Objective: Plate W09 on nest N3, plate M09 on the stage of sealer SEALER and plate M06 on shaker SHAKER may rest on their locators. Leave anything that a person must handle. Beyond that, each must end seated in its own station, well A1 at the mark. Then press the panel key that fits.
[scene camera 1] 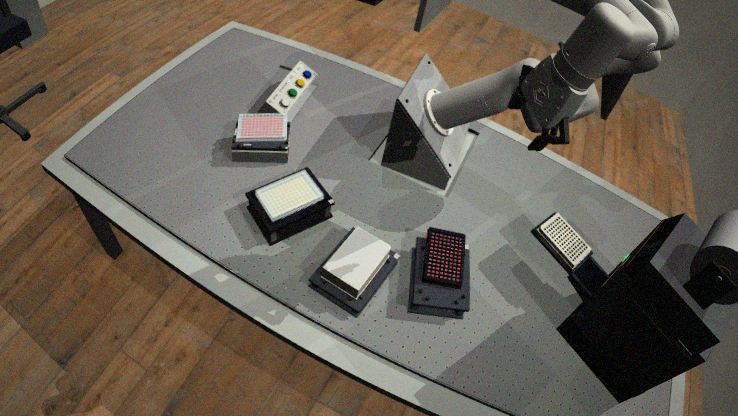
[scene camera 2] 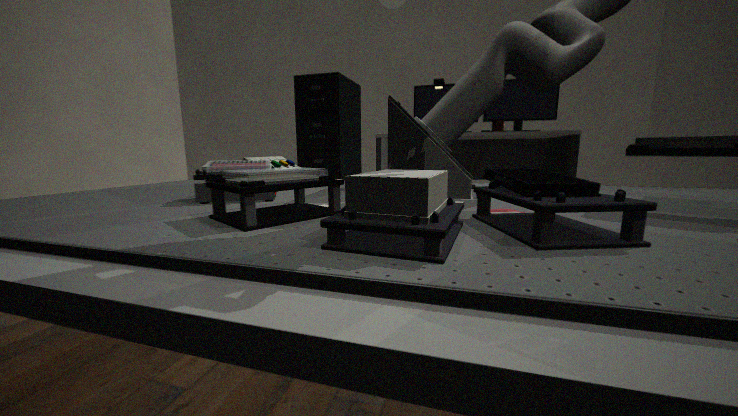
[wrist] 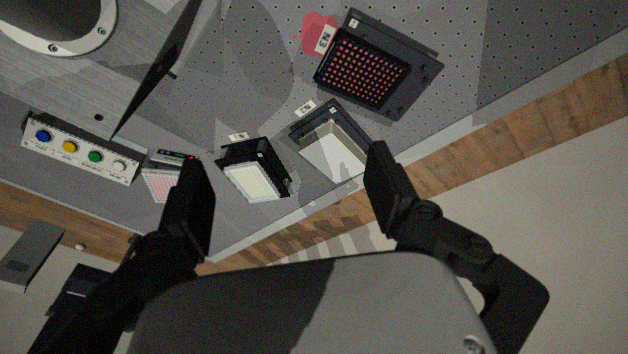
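My gripper [wrist: 289,169] is open and empty, high above the table behind nest N3. Black plate W09 [scene camera 1: 444,256] [scene camera 2: 542,182] [wrist: 364,74] with red wells lies off-centre on nest N3 [scene camera 1: 439,299] [scene camera 2: 594,205] [wrist: 417,92], towards its label side; bare pins show at the other end. Whether it is tilted is unclear. White plate M09 [scene camera 1: 564,239] is on the stage of the black sealer [scene camera 1: 630,315]; its seating is unclear. Pink plate M06 [scene camera 1: 262,126] [wrist: 160,184] is on the shaker [scene camera 1: 260,153], partly behind a finger in the wrist view. The panel [scene camera 1: 279,101] [wrist: 80,149] has blue, yellow, green and white keys.
A red spill [wrist: 312,30] lies beside N3 under its label. A tall pale plate [scene camera 1: 356,260] [scene camera 2: 395,193] [wrist: 332,155] is on nest N2. A pale yellow plate [scene camera 1: 290,194] [wrist: 252,181] is on N1. The arm's slanted base plate [scene camera 1: 418,103] stands behind the nests.
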